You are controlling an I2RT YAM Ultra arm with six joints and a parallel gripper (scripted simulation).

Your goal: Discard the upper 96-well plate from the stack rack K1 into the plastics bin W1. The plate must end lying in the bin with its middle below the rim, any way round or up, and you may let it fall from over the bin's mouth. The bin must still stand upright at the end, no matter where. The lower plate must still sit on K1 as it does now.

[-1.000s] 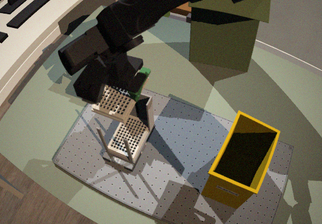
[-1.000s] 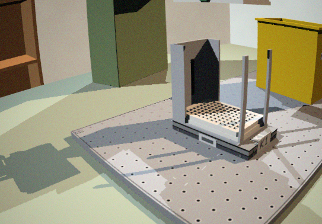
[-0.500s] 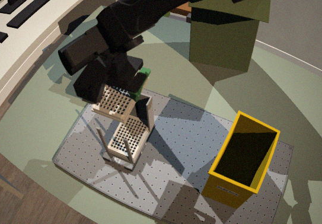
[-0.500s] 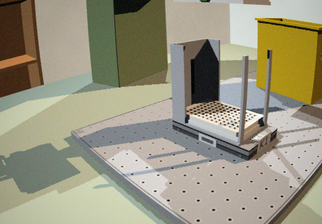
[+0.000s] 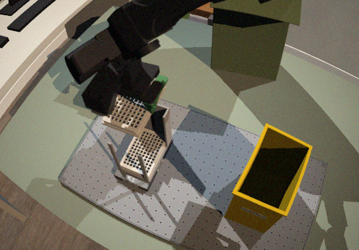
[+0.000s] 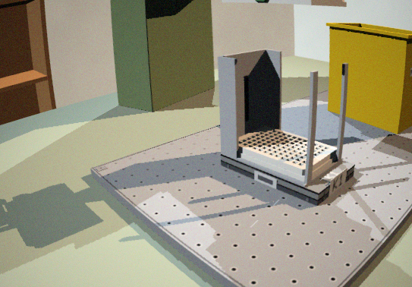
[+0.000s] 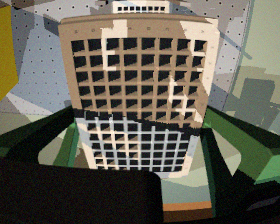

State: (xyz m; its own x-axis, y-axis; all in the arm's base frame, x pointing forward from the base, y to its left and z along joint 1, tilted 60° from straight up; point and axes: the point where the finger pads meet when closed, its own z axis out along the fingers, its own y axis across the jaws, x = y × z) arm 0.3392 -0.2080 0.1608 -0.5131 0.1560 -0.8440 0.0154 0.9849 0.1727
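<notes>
Now: hand 2 cm short of the yellow bin W1, 32 cm to the right of it and 14 cm above it.
</notes>
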